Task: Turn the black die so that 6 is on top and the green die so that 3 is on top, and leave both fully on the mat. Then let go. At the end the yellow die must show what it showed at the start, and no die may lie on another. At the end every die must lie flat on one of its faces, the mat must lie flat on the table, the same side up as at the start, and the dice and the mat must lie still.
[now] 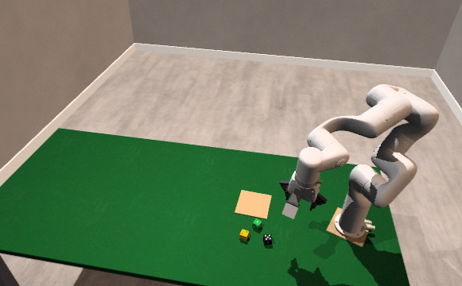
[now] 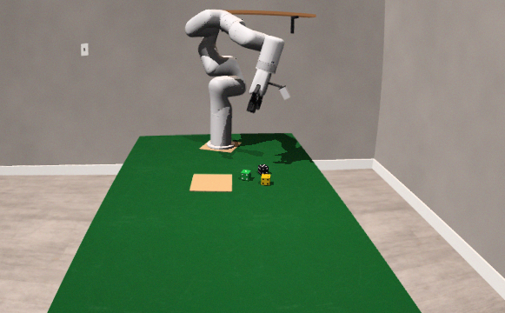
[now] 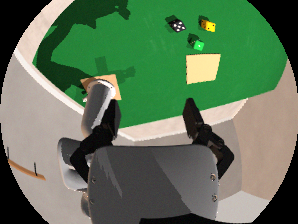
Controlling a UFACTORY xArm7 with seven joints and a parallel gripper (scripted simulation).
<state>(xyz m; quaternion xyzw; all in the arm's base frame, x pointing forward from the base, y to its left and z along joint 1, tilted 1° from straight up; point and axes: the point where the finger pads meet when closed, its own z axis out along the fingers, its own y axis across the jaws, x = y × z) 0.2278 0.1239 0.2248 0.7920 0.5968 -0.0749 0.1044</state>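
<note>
My hand is 150 mm short of the green die, 30 mm to the left of it and 210 mm above it. Also, from my hand: tan mat (180 mm ahead, 150 mm to the right, 220 mm below); yellow die (190 mm ahead, 30 mm to the left, 210 mm below); black die (100 mm ahead, 30 mm to the left, 210 mm below).
</note>
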